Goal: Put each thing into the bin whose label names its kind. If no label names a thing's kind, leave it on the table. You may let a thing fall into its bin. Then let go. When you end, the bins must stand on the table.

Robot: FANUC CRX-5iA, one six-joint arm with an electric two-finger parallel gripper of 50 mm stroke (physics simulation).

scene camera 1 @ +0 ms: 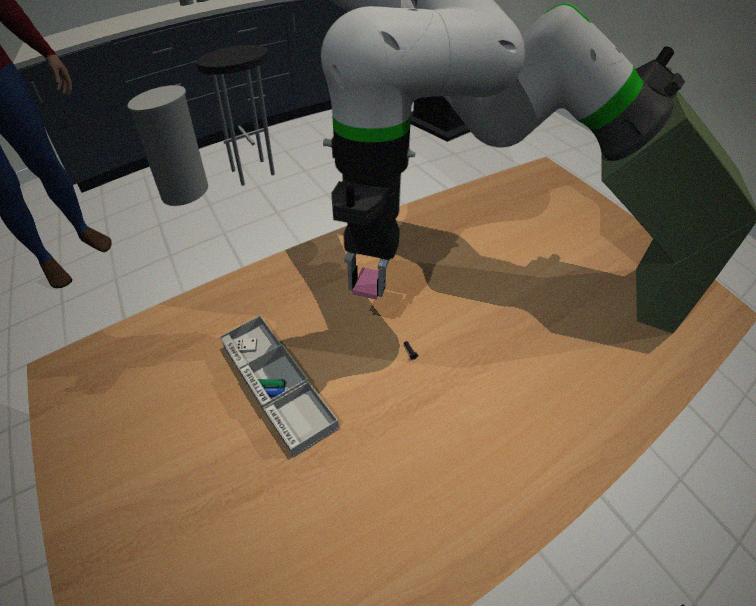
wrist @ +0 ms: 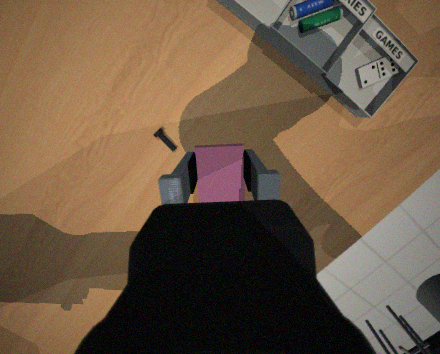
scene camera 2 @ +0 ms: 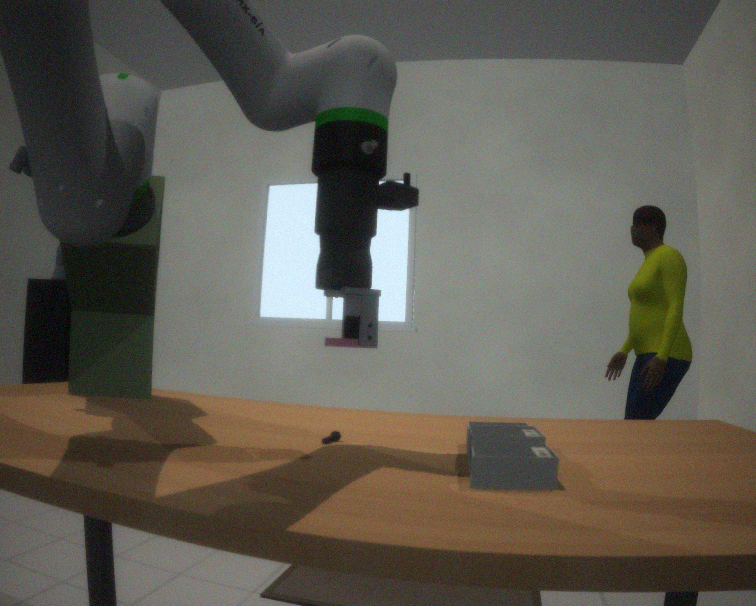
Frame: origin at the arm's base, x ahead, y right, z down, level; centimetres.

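Where they show: gripper, between the fingertips: [scene camera 1: 367, 288] [wrist: 220, 163] [scene camera 2: 358, 344]; arm's base, origin of its link: [scene camera 1: 637, 129].
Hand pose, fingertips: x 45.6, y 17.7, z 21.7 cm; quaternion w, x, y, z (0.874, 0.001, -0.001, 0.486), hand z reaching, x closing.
Each offset is from my fingertips to the centre of the thing. Level surfaces: height alone.
My gripper [scene camera 1: 366, 281] [scene camera 2: 353, 337] [wrist: 220, 163] is shut on a flat pink block {dz -0.2, dx -0.9, dy +0.5 cm} [scene camera 1: 366, 284] [scene camera 2: 340, 342] [wrist: 219, 175] and holds it well above the table. The grey three-part bin tray {dz +11.4, dx +17.7, dy +3.0 cm} [scene camera 1: 315, 440] [scene camera 2: 512, 473] [wrist: 300, 59] stands on the table, labelled GAMES, BATTERIES and STATIONERY. A white domino {dz +12.3, dx +18.0, dy +13.2 cm} [scene camera 1: 248, 344] [wrist: 376, 73] lies in the GAMES bin. A green battery {dz +11.9, dx +18.7, dy +3.3 cm} [scene camera 1: 271, 383] [wrist: 320, 20] and a blue battery {dz +11.9, dx +19.1, dy +1.5 cm} [scene camera 1: 275, 392] [wrist: 311, 8] lie in the BATTERIES bin. The STATIONERY bin shows no thing inside in scene camera 1. A black bolt {dz +12.8, dx -3.8, dy -6.7 cm} [scene camera 1: 410, 350] [scene camera 2: 331, 437] [wrist: 165, 139] lies on the table, apart from the bins.
The wooden table {dz +13.3 cm} [scene camera 1: 189, 505] [scene camera 2: 631, 505] [wrist: 75, 75] bears the bins and the bolt. The arm's green pedestal [scene camera 1: 681, 189] [scene camera 2: 110, 353] stands at one end. A person [scene camera 2: 659, 303] stands beyond the table. A stool [scene camera 1: 232, 59] and a grey cylinder [scene camera 1: 169, 148] stand on the floor.
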